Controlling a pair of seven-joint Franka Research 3 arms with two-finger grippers.
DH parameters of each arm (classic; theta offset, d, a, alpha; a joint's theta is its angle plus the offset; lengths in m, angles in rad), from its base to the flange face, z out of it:
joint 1: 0 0.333 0 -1.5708
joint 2: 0 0 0 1.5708
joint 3: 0 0.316 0.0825 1.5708
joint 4: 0 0 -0.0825 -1.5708
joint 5: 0 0.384 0 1.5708
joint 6: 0 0 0.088 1.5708
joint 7: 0 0.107 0 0
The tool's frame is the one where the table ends.
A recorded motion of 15 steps. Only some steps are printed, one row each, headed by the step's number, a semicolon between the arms.
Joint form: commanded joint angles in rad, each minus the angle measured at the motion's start. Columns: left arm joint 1, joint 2, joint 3, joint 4, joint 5, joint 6, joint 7; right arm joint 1, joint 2, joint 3, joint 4, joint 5, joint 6, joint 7.
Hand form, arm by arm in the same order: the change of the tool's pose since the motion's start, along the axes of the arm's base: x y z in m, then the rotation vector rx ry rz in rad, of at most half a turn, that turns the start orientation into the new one. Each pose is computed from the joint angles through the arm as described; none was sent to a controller.
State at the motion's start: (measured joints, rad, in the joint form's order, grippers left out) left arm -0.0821 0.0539 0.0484 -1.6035 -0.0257 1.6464 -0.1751; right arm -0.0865 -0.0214 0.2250 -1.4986 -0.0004 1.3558 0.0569
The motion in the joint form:
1: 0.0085 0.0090 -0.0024 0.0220 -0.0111 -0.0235 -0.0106; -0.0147 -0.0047 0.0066 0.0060 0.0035 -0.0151 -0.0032
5: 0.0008 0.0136 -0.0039 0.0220 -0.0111 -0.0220 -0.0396; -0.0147 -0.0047 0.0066 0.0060 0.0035 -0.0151 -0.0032
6: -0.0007 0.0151 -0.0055 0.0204 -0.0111 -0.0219 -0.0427; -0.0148 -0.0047 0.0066 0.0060 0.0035 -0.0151 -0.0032
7: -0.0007 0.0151 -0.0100 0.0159 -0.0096 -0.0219 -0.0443; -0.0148 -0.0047 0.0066 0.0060 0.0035 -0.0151 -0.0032
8: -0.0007 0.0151 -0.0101 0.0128 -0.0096 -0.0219 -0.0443; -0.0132 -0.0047 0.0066 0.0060 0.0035 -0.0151 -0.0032
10: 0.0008 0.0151 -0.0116 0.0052 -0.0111 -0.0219 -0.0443; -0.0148 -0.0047 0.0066 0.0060 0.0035 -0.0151 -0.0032
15: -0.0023 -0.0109 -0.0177 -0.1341 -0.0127 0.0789 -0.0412; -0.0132 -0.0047 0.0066 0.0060 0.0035 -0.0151 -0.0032
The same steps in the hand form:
1: 0.0011 0.0022 0.0033 -0.0103 0.0111 0.0169; -0.0027 -0.0038 0.0039 0.0020 0.0049 -0.0046
5: 0.0022 -0.0032 0.0008 -0.0095 0.0151 0.0367; -0.0027 -0.0038 0.0039 0.0020 0.0049 -0.0046
6: 0.0024 -0.0050 -0.0009 -0.0093 0.0182 0.0367; -0.0027 -0.0039 0.0039 0.0020 0.0049 -0.0047
7: 0.0020 -0.0073 -0.0030 -0.0077 0.0226 0.0338; -0.0027 -0.0039 0.0039 0.0020 0.0049 -0.0047
8: 0.0018 -0.0074 -0.0045 -0.0076 0.0257 0.0337; -0.0028 -0.0030 0.0039 0.0020 0.0049 -0.0031
10: 0.0014 -0.0074 -0.0081 -0.0087 0.0334 0.0339; -0.0027 -0.0039 0.0039 0.0020 0.0049 -0.0047
15: -0.0058 -0.0118 -0.0509 -0.0101 0.0461 0.0257; -0.0028 -0.0030 0.0039 0.0020 0.0049 -0.0031

